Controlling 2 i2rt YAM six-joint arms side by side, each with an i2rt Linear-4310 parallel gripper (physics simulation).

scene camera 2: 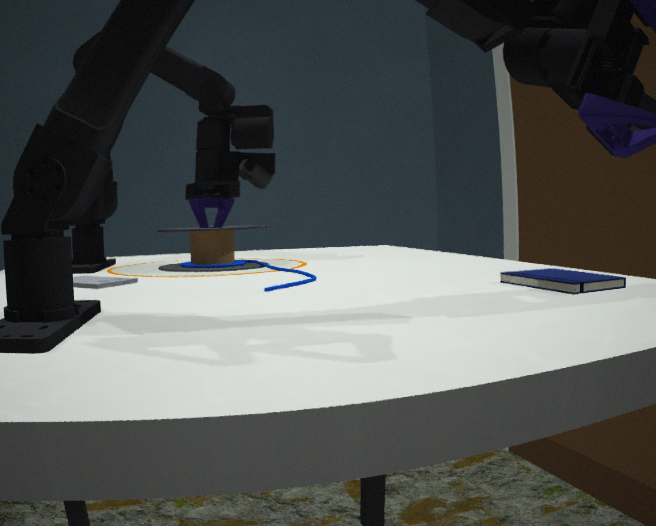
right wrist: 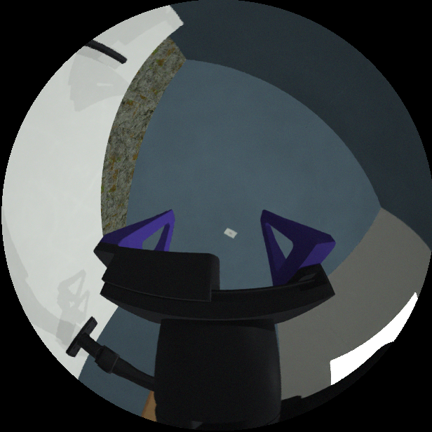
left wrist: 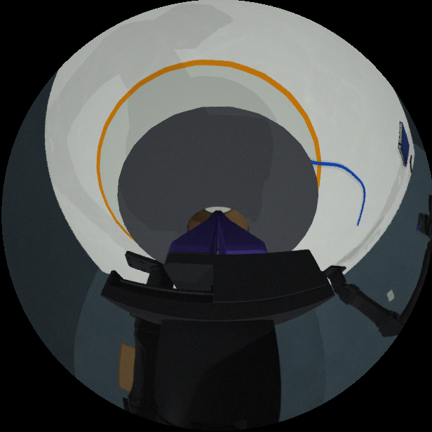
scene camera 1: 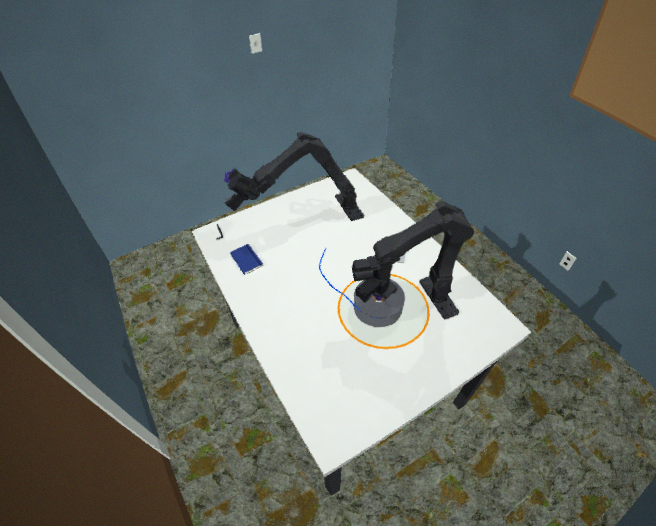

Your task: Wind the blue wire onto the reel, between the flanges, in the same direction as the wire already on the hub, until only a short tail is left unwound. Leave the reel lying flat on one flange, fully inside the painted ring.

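Frame: origin at the left arm's base, x ahead, y left, z up, level; centimetres.
Seen in the pictures: left gripper, fingertip midpoint: [scene camera 2: 211, 243] [scene camera 1: 379, 300]; left arm's base at its link origin: [scene camera 2: 88, 268] [scene camera 1: 438, 297]; right arm's base at its link origin: [scene camera 2: 42, 328] [scene camera 1: 349, 206].
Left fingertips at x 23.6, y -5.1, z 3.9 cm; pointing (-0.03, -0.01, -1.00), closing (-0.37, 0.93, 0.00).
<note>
Pixels of each thing's top centre, then the offset from my left fingertips to it. "spot": a spot on its surface instead.
- reel at its top centre: [scene camera 2: 211, 227] [scene camera 1: 379, 296] dy +0.0, dx +0.1, dz +2.6 cm
- painted orange ring at a spot on its surface: [scene camera 1: 388, 347] spot: dy +17.4, dx +4.2, dz -3.8 cm
- blue wire at a spot on its surface: [scene camera 2: 314, 277] [scene camera 1: 319, 267] spot: dy -25.9, dx +14.1, dz -3.5 cm
- dark blue book at its top centre: [scene camera 2: 562, 274] [scene camera 1: 246, 257] dy -41.6, dx +41.1, dz -2.7 cm
- small bent black object at its top centre: [scene camera 1: 217, 231] dy -63.0, dx +49.9, dz -3.1 cm
- flat grey object at its top centre: [scene camera 2: 89, 279] dy -21.9, dx -16.5, dz -3.3 cm
The reel [scene camera 1: 396, 309] [scene camera 2: 211, 247] [left wrist: 210, 150] lies flat on one flange, with a brown hub between grey flanges, inside the painted orange ring [scene camera 1: 388, 347] [left wrist: 205, 62]. The blue wire [scene camera 1: 320, 268] [scene camera 2: 314, 277] [left wrist: 364, 192] shows low around the hub; its loose tail leaves the reel, crosses the ring and curves over the table. My left gripper [scene camera 1: 377, 297] [scene camera 2: 211, 225] [left wrist: 217, 215] is shut and empty, pointing down, tips at the hub's hole at top flange level. My right gripper [scene camera 1: 229, 175] [right wrist: 217, 214] is open and empty, raised near the table's far left edge, away from the wire.
A dark blue book [scene camera 1: 246, 258] [scene camera 2: 564, 279] [left wrist: 404, 144] lies left of the wire in scene camera 1. A small bent black object [scene camera 1: 219, 231] [right wrist: 107, 51] lies beyond it. A flat grey object [scene camera 2: 104, 281] lies near the arm bases.
</note>
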